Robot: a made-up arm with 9 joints. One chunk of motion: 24 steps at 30 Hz.
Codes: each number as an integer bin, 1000 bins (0 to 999) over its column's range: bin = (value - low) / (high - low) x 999, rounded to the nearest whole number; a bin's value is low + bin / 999 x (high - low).
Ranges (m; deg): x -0.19..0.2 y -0.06..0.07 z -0.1..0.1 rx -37..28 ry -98..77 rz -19..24
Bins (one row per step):
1: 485 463 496 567 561 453
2: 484 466 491 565 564 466
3: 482 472 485 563 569 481
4: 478 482 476 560 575 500
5: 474 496 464 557 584 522
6: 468 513 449 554 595 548
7: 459 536 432 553 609 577
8: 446 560 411 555 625 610
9: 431 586 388 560 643 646
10: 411 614 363 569 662 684
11: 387 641 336 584 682 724
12: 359 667 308 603 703 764
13: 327 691 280 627 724 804
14: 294 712 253 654 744 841
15: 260 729 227 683 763 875
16: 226 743 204 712 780 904
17: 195 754 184 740 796 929
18: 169 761 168 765 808 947
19: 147 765 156 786 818 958
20: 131 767 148 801 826 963
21: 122 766 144 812 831 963
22: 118 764 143 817 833 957
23: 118 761 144 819 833 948
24: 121 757 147 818 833 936
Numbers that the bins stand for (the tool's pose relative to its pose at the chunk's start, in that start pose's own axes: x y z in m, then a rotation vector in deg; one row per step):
1: -0.0007 0.0003 -0.0007 -0.11 0.27 0.50
2: -0.0011 0.0006 -0.0017 -0.24 0.80 1.06
3: -0.0018 0.0014 -0.0029 -0.37 1.67 1.70
4: -0.0034 0.0027 -0.0047 -0.56 2.73 2.52
5: -0.0050 0.0045 -0.0071 -0.76 4.30 3.47
6: -0.0073 0.0068 -0.0101 -0.95 6.23 4.59
7: -0.0108 0.0097 -0.0135 -1.02 8.68 5.84
8: -0.0159 0.0129 -0.0177 -0.89 11.48 7.26
9: -0.0217 0.0163 -0.0223 -0.56 14.64 8.81
10: -0.0295 0.0199 -0.0273 0.02 17.97 10.44
11: -0.0389 0.0234 -0.0327 1.00 21.47 12.16
12: -0.0498 0.0268 -0.0383 2.23 25.15 13.88
13: -0.0623 0.0299 -0.0439 3.80 28.83 15.61
14: -0.0752 0.0327 -0.0493 5.55 32.33 17.20
15: -0.0885 0.0349 -0.0546 7.44 35.66 18.66
16: -0.1018 0.0367 -0.0592 9.33 38.64 19.91
17: -0.1139 0.0381 -0.0632 11.15 41.44 20.99
18: -0.1240 0.0390 -0.0664 12.77 43.54 21.76
19: -0.1326 0.0395 -0.0688 14.14 45.29 22.24
20: -0.1389 0.0398 -0.0704 15.12 46.69 22.45
21: -0.1424 0.0397 -0.0712 15.83 47.57 22.45
22: -0.1439 0.0394 -0.0714 16.16 47.92 22.19
23: -0.1439 0.0390 -0.0712 16.29 47.92 21.80
24: -0.1428 0.0385 -0.0706 16.22 47.92 21.29

